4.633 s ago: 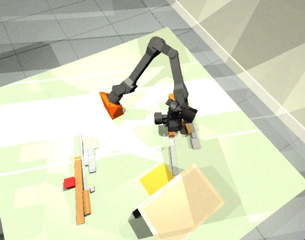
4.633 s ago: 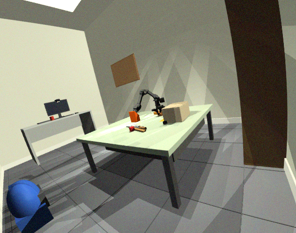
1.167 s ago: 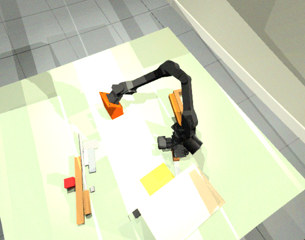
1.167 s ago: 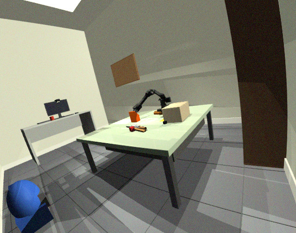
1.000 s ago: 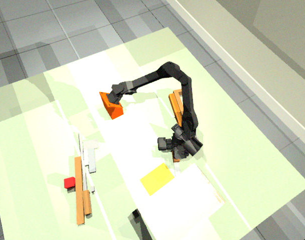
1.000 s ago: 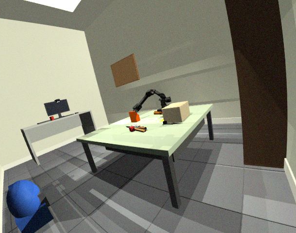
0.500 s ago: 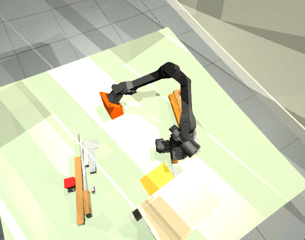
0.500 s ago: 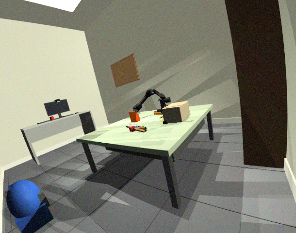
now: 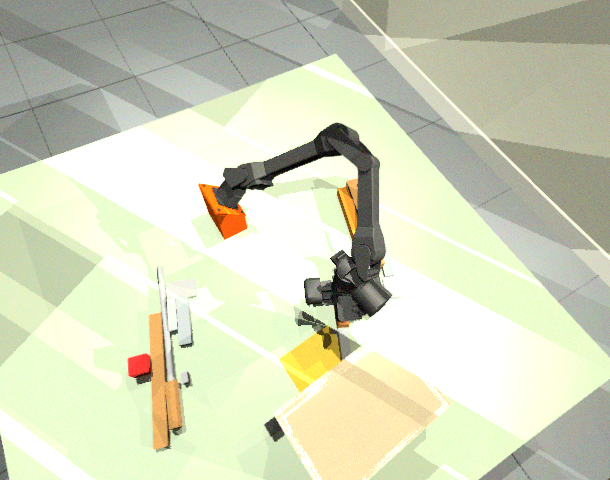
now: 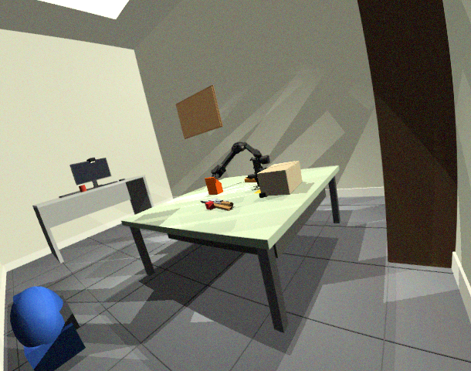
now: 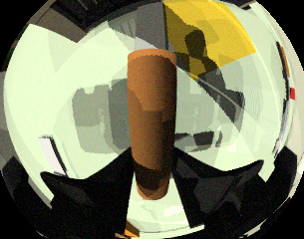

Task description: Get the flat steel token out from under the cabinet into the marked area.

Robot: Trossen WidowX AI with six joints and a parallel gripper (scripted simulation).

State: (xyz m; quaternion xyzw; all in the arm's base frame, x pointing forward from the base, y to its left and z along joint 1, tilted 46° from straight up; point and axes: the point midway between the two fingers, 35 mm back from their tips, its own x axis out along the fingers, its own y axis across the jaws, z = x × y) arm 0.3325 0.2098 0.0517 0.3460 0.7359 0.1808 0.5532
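My gripper tip is 19 cm past the orange stick, 14 cm to the right of it and 1 cm below it. Also, from my gripper tip: short bar 13 cm behind, 41 cm to the right; then small grey cube 3 cm ahead, 42 cm to the right; then steel token 18 cm ahead, 9 cm to the right.
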